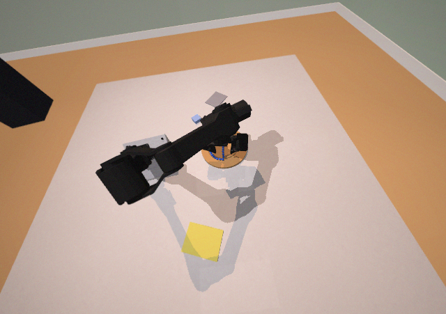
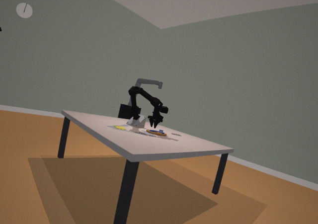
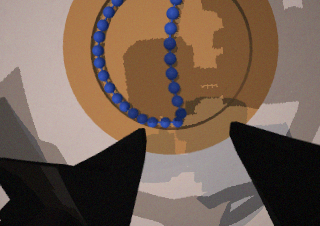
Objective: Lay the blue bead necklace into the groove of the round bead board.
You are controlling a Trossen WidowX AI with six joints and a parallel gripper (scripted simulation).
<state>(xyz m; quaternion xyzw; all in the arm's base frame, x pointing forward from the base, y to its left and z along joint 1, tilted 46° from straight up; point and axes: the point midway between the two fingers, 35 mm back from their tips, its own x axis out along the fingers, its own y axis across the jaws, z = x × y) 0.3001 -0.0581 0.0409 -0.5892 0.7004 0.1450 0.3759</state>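
Now: gripper tip 5 cm to the right of the round bead board, 4 cm above it and 1 cm short of it. From my gripper tip the other things lie so: yellow square patch (27 cm to the right, 15 cm behind, 5 cm below); flat grey tile (36 cm to the left, 5 cm below, 5 cm ahead); light blue cube (25 cm to the left, 7 cm behind, 4 cm below).
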